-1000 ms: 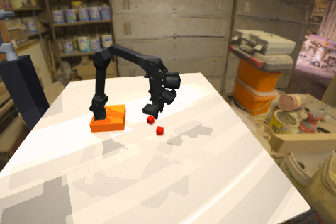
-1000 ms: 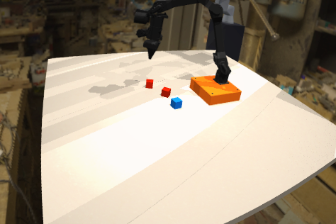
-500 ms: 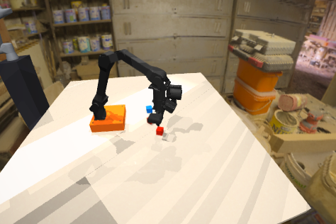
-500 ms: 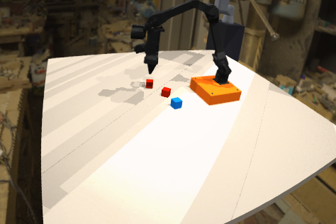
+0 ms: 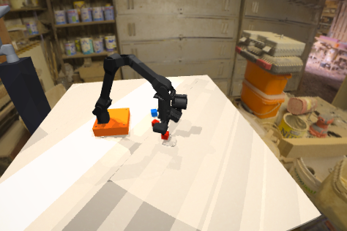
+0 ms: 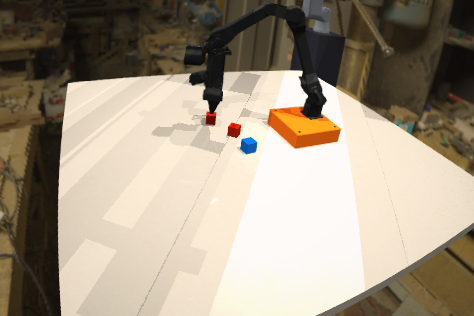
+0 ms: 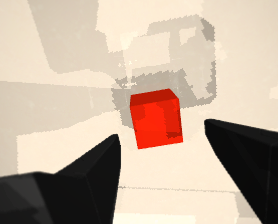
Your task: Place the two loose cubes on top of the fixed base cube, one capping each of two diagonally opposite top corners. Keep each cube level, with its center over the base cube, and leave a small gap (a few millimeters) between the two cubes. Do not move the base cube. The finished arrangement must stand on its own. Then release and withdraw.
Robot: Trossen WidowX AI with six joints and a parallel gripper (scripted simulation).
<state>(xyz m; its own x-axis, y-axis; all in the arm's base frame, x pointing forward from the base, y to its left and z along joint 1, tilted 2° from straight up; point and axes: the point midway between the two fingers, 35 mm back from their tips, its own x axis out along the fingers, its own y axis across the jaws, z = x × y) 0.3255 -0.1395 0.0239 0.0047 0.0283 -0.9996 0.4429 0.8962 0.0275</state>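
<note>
The blue cube is 3 cm behind my gripper tip, 21 cm to the left of it and 3 cm below it.
</note>
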